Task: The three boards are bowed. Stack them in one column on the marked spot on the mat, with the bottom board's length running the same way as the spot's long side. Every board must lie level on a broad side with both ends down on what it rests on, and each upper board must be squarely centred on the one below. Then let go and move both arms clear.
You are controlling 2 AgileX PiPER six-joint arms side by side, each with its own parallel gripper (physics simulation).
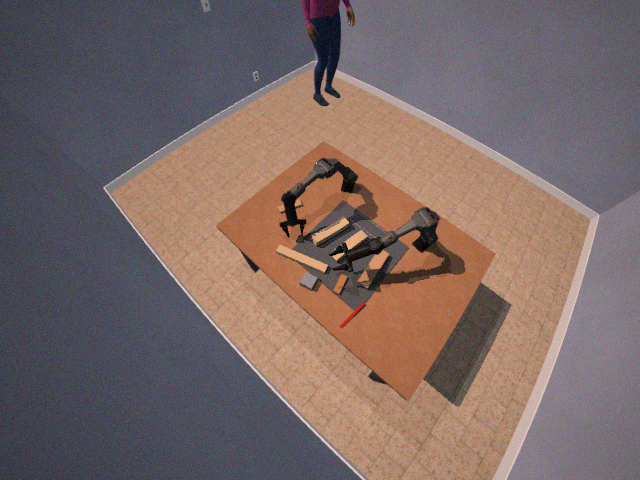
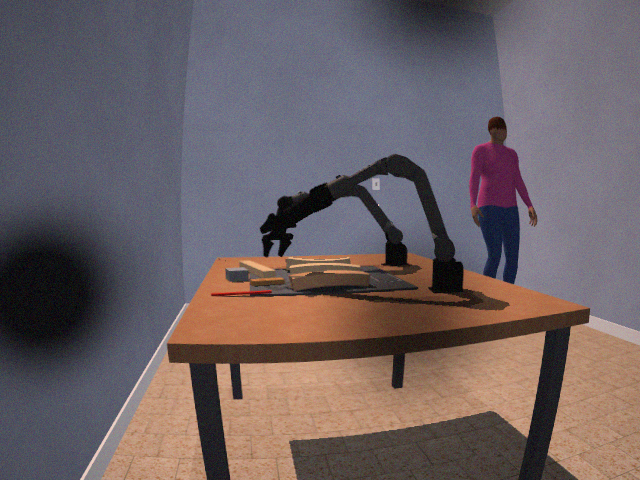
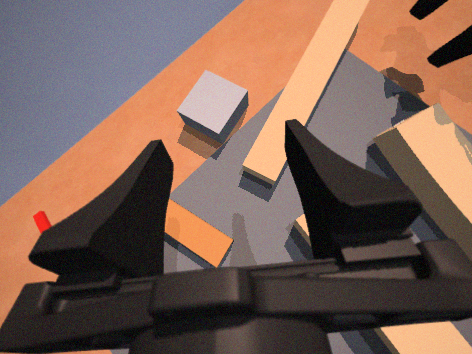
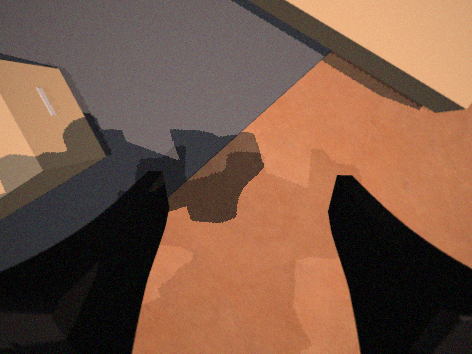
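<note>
Three bowed boards lie apart, roughly side by side on the mat [image 1: 355,300]. The first board [image 1: 330,232] [image 2: 317,259] [image 3: 445,155] [image 4: 30,100] is at left. The middle board [image 1: 356,239] [image 2: 324,267] is partly hidden by my left arm. The third board [image 1: 381,260] [image 2: 330,280] is right of it. Faint pale marks show on the mat's upper right; the spot's full outline is unclear. My left gripper [image 1: 333,260] [image 3: 225,143] is open and empty above the mat. My right gripper [image 1: 294,237] [image 4: 248,192] is open and empty above the table, left of the first board.
A long straight plank [image 1: 302,258] [image 2: 256,267] [image 3: 305,95] [image 4: 400,45] overlaps the mat's edge. Nearby are a grey block [image 1: 309,280] [image 3: 212,102], an orange block [image 1: 340,284] [image 3: 200,232] and a red rod [image 1: 353,315] [image 2: 240,292]. A wooden piece [image 1: 298,205] lies behind my right arm.
</note>
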